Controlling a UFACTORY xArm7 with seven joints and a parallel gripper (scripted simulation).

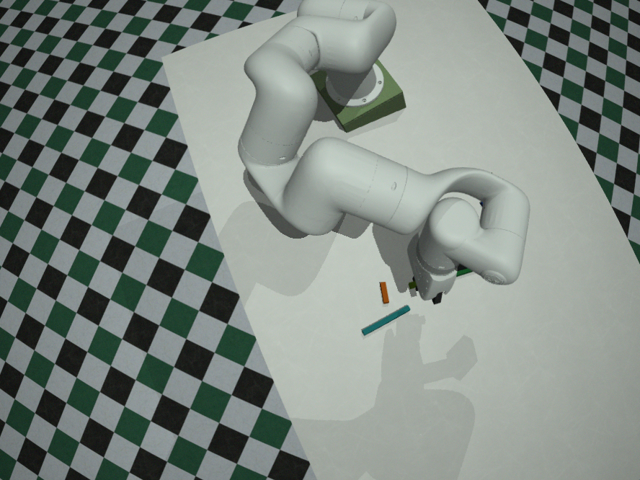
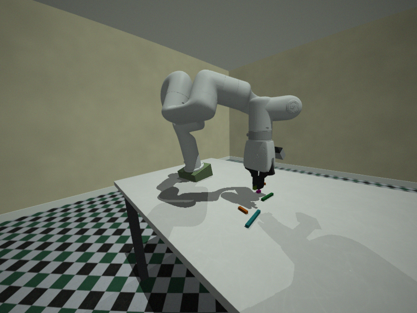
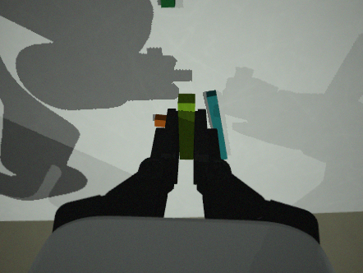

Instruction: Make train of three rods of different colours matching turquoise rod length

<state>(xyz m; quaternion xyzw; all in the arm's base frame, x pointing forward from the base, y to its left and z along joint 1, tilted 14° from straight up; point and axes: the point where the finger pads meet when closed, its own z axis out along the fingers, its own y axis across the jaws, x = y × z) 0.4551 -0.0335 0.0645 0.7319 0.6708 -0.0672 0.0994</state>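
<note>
Now: the blue rod 130 mm behind my hand, 210 mm to the left of it and 90 mm below it. Also, from my hand: orange rod: 20 mm behind, 60 mm to the right, 90 mm below; turquoise rod: 30 mm ahead, 70 mm to the right, 90 mm below; lime rod: 20 mm below.
</note>
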